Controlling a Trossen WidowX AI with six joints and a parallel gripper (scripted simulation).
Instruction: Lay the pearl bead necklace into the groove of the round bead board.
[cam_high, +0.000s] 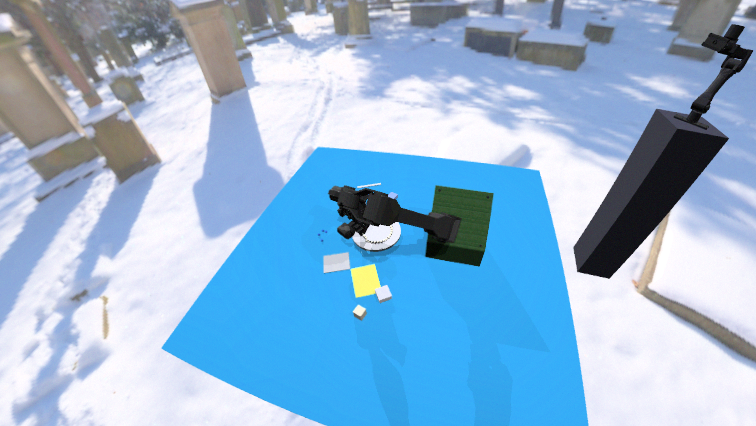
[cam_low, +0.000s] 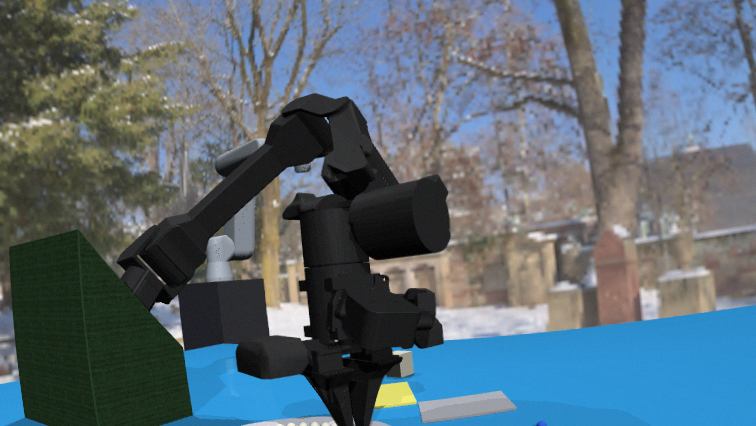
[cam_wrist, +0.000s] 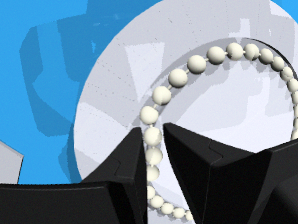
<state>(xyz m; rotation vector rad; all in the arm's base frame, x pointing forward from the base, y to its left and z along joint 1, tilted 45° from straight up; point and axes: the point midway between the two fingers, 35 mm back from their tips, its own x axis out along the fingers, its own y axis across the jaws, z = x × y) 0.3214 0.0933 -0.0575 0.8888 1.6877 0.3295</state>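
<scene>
Now: gripper tip 4 cm to the left of the round white bead board, 4 cm past it and 1 cm above it. The rest, counted from my gripper tip: yellow tile (19 cm to the left, 9 cm behind, 1 cm below); red object (15 cm to the right, 6 cm ahead, 1 cm below); grey tile (15 cm to the left, 5 cm ahead, 1 cm below).
</scene>
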